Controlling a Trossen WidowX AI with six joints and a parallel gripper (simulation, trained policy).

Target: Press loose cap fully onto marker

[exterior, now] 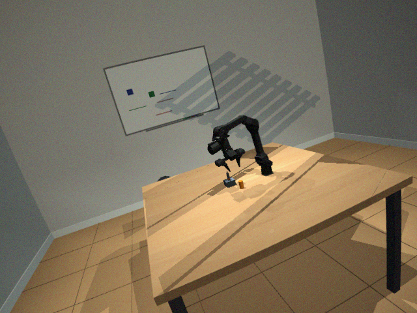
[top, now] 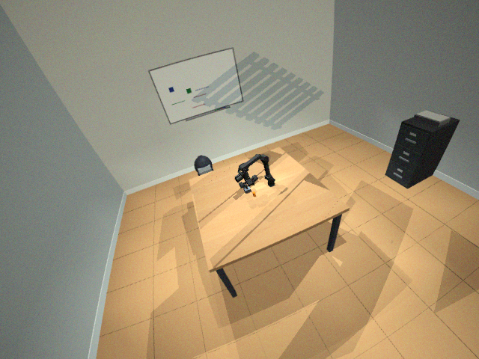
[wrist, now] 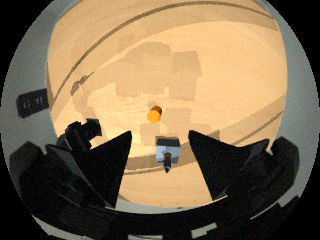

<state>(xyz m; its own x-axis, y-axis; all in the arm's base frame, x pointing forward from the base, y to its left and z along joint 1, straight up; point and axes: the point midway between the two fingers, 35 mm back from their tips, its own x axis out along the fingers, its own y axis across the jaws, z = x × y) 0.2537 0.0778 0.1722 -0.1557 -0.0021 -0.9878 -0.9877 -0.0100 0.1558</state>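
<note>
Right now the orange cap is 110 mm below my gripper tip, 20 mm behind it and 10 mm to the right of it. Round my gripper tip: holder block 120 mm to the right, 120 mm below, 10 mm ahead.
</note>
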